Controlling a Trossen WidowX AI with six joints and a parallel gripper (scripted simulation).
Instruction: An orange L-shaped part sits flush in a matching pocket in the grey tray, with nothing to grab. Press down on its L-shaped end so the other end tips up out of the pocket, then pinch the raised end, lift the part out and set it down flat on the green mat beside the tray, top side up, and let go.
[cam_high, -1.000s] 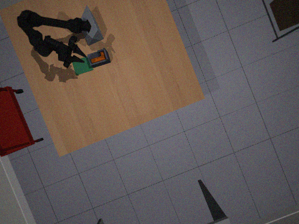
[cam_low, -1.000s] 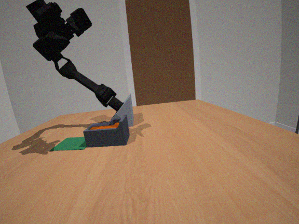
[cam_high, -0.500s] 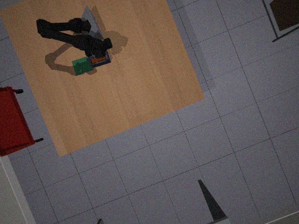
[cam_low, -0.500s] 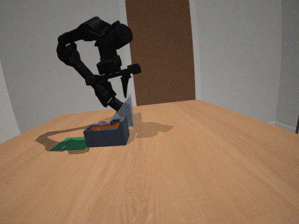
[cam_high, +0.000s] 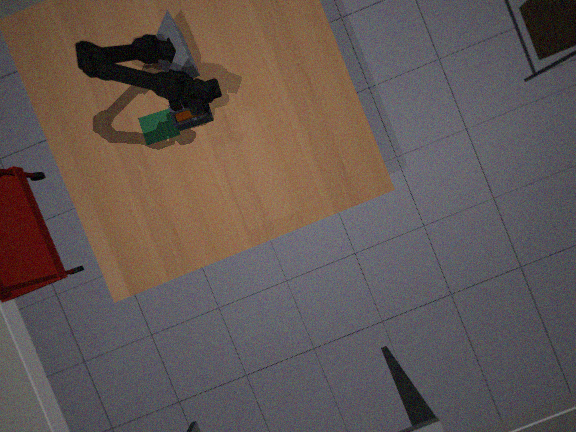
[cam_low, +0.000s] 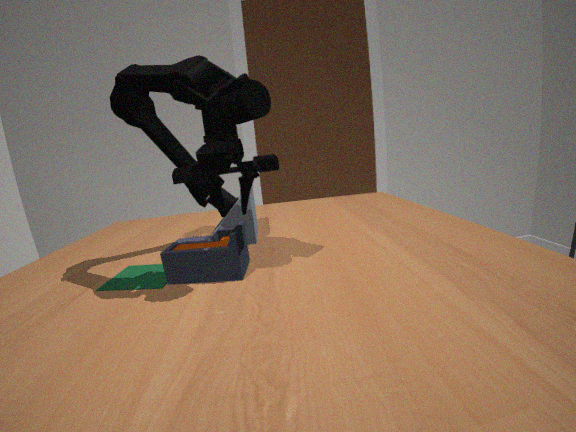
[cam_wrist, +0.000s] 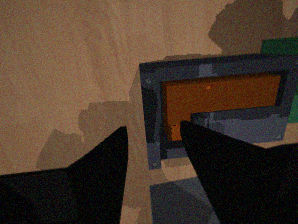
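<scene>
The orange l-shaped part is 7 cm below my gripper tip, 5 cm to the right of it and 2 cm behind it. The rest, counted from my gripper tip: green mat (22 cm to the right, 13 cm below, 6 cm behind).
</scene>
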